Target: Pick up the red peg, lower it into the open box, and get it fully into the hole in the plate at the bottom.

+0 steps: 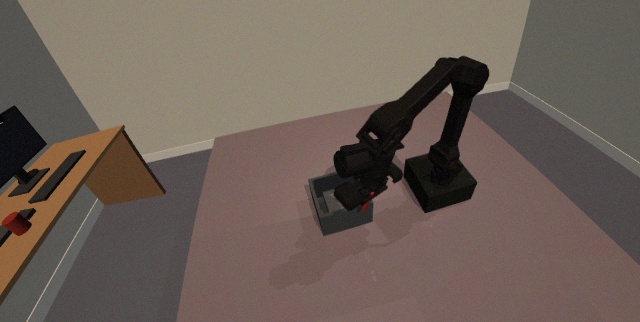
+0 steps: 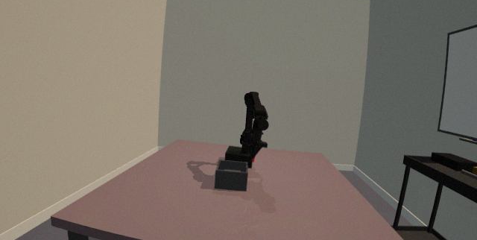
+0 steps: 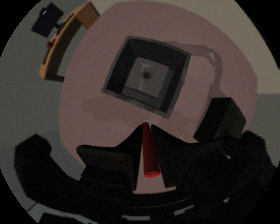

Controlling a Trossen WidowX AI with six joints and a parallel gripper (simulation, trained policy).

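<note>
My gripper tip is now 20 mm below the red peg, 10 mm to the right of it and 10 mm past it. The rest, counted from my gripper tip: grey plate 90 mm to the right, 90 mm below, 60 mm ahead; dark grey box 110 mm below, 90 mm to the right, 60 mm ahead.
</note>
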